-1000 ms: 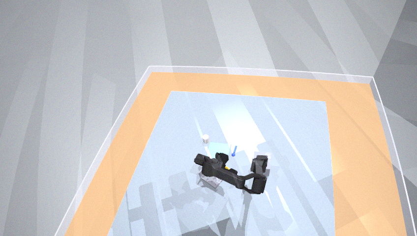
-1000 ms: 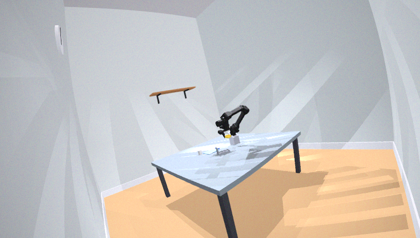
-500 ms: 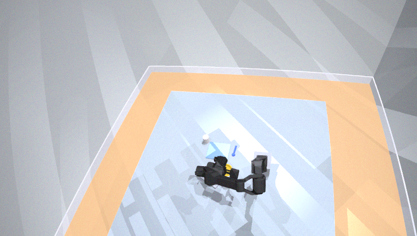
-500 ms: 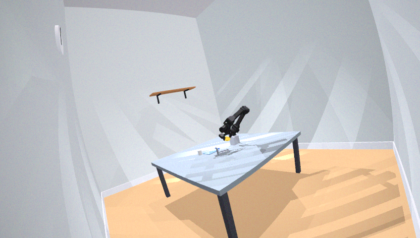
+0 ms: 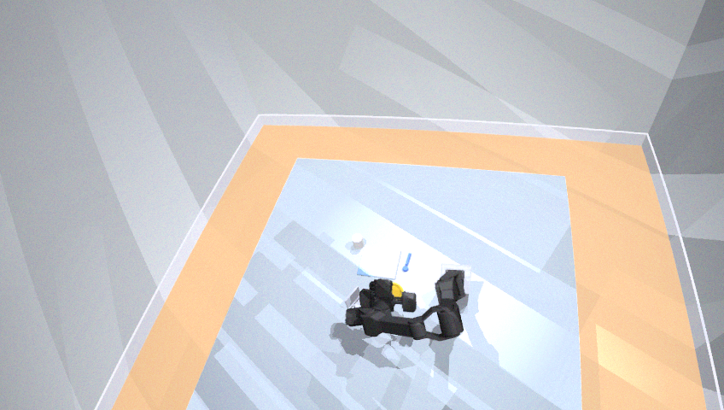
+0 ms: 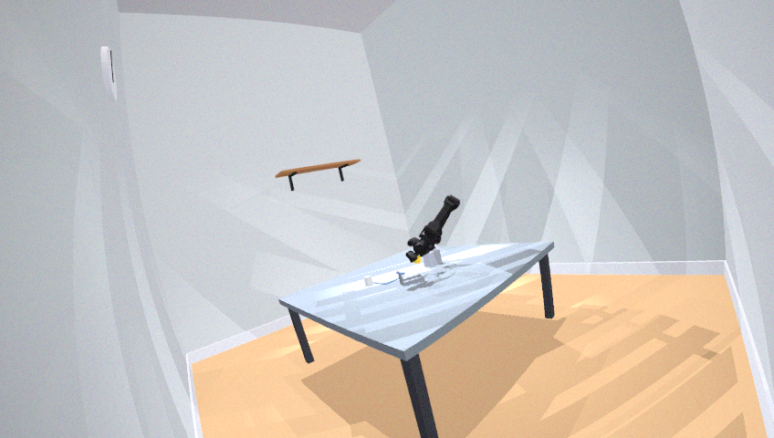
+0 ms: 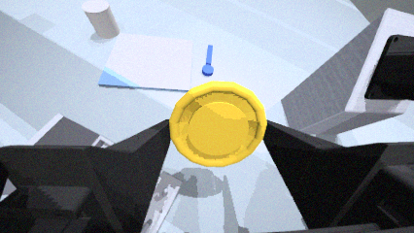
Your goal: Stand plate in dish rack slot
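The grey dish rack is 100 mm ahead of my gripper tip, 40 mm to the left of it and 80 mm below it. Round my gripper tip: blue spoon 20 mm behind, 170 mm to the right, 100 mm below; yellow plate 10 mm to the left, 10 mm above; light blue mat 90 mm ahead, 170 mm to the right, 100 mm below.
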